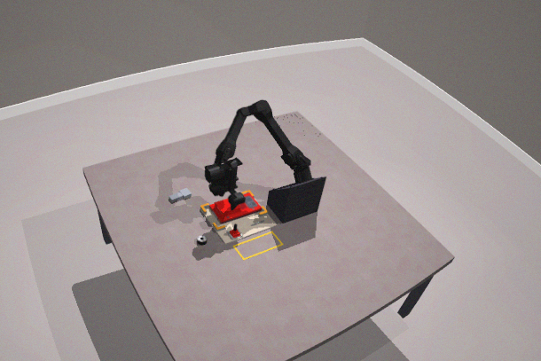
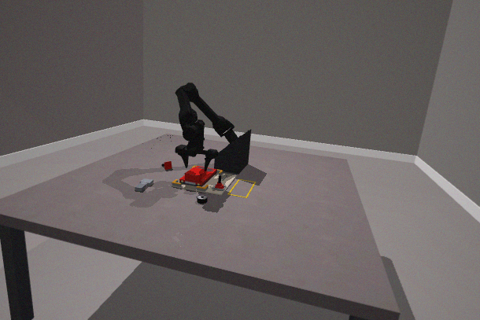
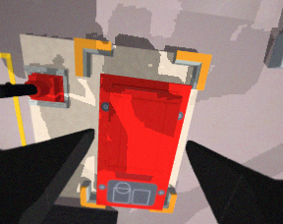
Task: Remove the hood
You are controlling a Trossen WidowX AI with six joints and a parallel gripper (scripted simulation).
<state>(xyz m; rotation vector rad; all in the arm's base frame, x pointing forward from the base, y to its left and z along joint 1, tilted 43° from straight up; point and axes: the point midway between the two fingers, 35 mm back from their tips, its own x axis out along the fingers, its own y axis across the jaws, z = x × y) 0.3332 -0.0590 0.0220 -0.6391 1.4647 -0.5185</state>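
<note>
My gripper tip is now 2 cm above the red hood. Also, from my gripper tip: black wheel: 16 cm ahead, 12 cm to the left, 5 cm below.
</note>
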